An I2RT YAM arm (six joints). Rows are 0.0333 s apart.
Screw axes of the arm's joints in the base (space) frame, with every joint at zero. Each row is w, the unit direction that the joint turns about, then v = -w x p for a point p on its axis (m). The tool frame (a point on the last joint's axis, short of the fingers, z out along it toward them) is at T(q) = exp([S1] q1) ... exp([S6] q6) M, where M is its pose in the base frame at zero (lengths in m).
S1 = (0, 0, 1, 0.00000, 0.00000, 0.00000)
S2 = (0, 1, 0, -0.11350, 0.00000, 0.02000)
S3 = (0, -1, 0, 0.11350, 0.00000, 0.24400)
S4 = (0, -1, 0, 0.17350, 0.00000, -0.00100)
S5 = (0, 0, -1, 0.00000, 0.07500, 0.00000)
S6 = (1, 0, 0, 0.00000, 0.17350, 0.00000)
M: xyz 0.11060 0.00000 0.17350 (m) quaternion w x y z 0.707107 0 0.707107 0
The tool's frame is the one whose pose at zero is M.
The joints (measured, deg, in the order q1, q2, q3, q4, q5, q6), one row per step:
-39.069 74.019 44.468 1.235 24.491 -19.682
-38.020 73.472 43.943 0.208 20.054 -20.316
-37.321 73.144 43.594 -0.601 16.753 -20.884
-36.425 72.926 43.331 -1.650 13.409 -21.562
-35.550 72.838 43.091 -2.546 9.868 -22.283
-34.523 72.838 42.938 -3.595 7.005 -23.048
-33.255 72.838 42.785 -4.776 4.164 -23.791
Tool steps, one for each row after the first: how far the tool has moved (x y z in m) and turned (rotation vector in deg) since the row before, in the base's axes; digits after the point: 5 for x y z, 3 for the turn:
0.00314 0.00737 -0.00276 2.047 -0.039 5.219
0.00206 0.00519 -0.00220 1.542 0.084 3.833
0.00265 0.00597 -0.00254 1.678 0.330 4.106
0.00284 0.00584 -0.00269 1.724 0.223 4.257
0.00294 0.00614 -0.00271 1.507 0.548 3.842
0.00321 0.00729 -0.00285 1.600 0.619 4.034

